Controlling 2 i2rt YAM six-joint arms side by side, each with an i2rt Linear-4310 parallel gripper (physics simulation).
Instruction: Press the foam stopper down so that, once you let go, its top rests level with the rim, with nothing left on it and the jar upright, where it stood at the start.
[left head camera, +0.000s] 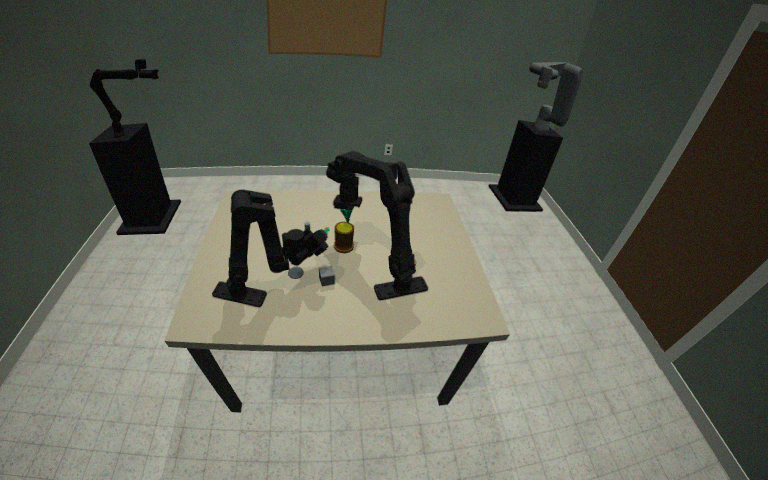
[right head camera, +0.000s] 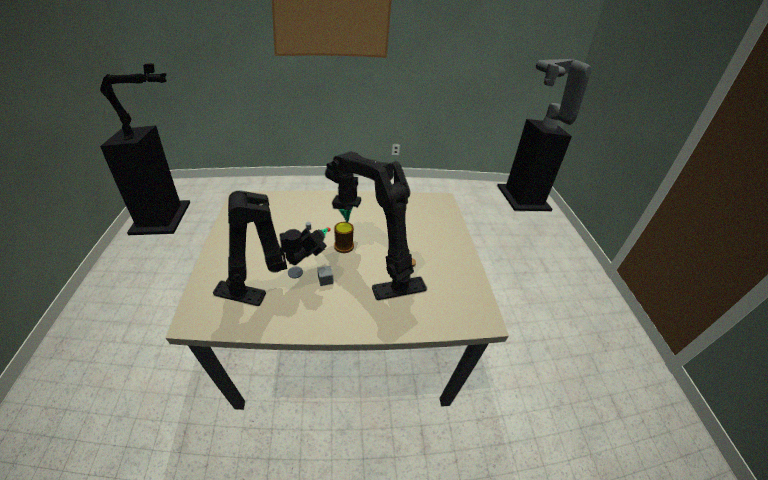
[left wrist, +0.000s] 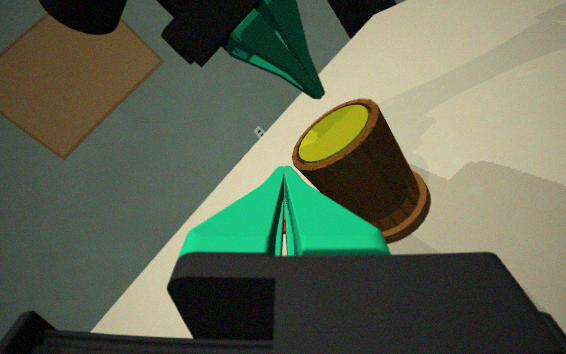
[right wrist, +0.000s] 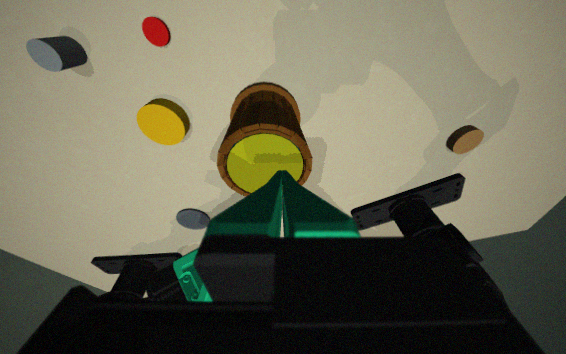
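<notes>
The brown wooden jar (left head camera: 344, 241) (right head camera: 343, 241) (left wrist: 370, 185) (right wrist: 265, 110) stands upright on the table. The yellow-green foam stopper (left head camera: 343, 227) (right head camera: 343, 227) (left wrist: 335, 132) (right wrist: 265, 155) sits inside its rim, about level; a small height difference cannot be told. No loose thing shows on its top. My left gripper (left head camera: 326, 230) (right head camera: 325, 230) (left wrist: 284, 176) is shut and empty, left of the jar near rim height. My right gripper (left head camera: 347, 221) (right head camera: 347, 221) (left wrist: 319, 96) (right wrist: 282, 178) is shut and empty, pointing down above the far side of the jar, apart from the stopper.
A grey block (left head camera: 326, 277) (right head camera: 325, 276) and a grey disc (left head camera: 295, 272) (right head camera: 295, 272) (right wrist: 192, 218) lie nearer the arm bases. A yellow disc (right wrist: 161, 124), red disc (right wrist: 156, 31) and dark cylinder (right wrist: 45, 55) are left of the jar. A tan disc (right wrist: 467, 140) lies near the right arm's base.
</notes>
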